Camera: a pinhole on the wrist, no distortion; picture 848 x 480 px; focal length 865.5 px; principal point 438.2 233.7 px. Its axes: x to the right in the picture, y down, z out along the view. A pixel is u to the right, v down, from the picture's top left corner.
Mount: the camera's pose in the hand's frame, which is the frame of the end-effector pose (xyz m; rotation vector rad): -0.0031 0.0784 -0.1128 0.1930 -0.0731 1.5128
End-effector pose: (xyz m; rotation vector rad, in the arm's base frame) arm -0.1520 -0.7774 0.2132 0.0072 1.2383 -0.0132
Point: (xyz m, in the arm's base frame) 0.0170 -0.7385 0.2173
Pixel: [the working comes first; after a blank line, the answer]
In the camera's frame: 0.0125 -0.0335 0.2789

476.9 129.8
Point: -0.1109 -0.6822 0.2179
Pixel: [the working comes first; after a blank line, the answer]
In the camera's frame: 0.0432 0.0017 0.1472

692.4 243.5
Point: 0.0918 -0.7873 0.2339
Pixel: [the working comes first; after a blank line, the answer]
In the camera's frame: -0.0212 -0.0385 0.3631

387.8 142.0
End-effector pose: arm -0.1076 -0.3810 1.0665 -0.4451 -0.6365 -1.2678
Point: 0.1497 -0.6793 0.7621
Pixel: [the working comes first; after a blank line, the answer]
In the camera's frame: 0.0274 -0.0877 -0.3576

behind the camera
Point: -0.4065 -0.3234 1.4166
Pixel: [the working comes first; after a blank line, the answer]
In the camera's frame: -0.2478 -0.1196 0.5299

33.5 38.3
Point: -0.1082 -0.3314 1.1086
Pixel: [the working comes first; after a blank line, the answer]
In the camera's frame: -0.0348 0.0167 0.1836

274.1 312.6
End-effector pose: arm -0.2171 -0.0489 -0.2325 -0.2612 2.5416 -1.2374
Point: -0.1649 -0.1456 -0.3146
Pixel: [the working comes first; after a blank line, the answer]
In the camera's frame: -0.0314 0.0190 0.2580

332.8 297.5
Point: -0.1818 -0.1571 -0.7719
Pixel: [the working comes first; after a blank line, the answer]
In the camera's frame: 0.3691 -0.0478 0.4693

outside the picture
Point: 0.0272 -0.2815 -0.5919
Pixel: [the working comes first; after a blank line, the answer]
In the camera's frame: 0.1462 0.1396 0.5516

667.6 452.7
